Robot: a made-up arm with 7 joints.
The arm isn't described. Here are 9 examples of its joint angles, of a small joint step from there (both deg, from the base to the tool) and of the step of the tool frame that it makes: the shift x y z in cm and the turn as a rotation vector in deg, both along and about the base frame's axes.
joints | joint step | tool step
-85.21 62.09 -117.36 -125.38 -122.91 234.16 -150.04 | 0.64 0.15 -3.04 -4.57 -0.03 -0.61 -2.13 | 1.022 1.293 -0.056 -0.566 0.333 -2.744
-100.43 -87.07 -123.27 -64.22 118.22 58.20 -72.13 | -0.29 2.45 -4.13 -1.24 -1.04 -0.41 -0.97 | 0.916 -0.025 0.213 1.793 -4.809 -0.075
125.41 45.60 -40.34 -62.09 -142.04 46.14 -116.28 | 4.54 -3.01 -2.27 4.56 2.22 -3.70 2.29 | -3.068 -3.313 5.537 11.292 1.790 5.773
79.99 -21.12 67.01 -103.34 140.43 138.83 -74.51 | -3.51 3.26 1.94 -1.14 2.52 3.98 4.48 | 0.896 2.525 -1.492 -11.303 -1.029 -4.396
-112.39 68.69 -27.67 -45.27 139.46 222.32 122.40 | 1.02 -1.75 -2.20 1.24 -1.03 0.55 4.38 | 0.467 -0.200 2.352 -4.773 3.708 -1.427
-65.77 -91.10 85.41 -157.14 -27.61 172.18 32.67 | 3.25 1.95 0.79 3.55 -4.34 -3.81 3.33 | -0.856 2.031 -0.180 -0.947 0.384 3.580
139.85 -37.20 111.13 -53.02 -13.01 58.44 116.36 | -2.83 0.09 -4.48 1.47 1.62 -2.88 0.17 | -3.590 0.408 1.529 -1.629 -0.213 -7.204
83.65 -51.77 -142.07 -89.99 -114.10 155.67 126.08 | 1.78 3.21 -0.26 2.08 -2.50 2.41 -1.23 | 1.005 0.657 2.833 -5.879 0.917 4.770
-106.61 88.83 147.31 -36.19 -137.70 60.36 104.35 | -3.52 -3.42 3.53 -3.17 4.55 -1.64 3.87 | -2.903 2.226 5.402 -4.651 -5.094 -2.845
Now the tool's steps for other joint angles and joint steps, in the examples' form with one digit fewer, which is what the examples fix.
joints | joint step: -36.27 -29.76 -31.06 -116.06 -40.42 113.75 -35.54 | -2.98 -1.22 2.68 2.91 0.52 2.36 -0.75
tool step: -0.84 1.63 2.36 -5.95 -2.28 0.25
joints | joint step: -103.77 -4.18 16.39 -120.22 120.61 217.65 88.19 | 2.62 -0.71 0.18 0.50 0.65 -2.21 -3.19
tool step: 1.00 -0.02 0.20 -0.65 0.65 6.22
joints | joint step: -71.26 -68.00 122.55 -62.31 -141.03 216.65 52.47 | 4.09 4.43 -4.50 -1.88 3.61 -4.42 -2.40
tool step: -1.69 -0.27 3.81 8.98 -2.27 2.65
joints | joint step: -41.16 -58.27 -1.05 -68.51 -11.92 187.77 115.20 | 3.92 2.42 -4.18 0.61 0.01 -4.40 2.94
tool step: -1.04 -4.07 1.86 7.52 1.62 4.57
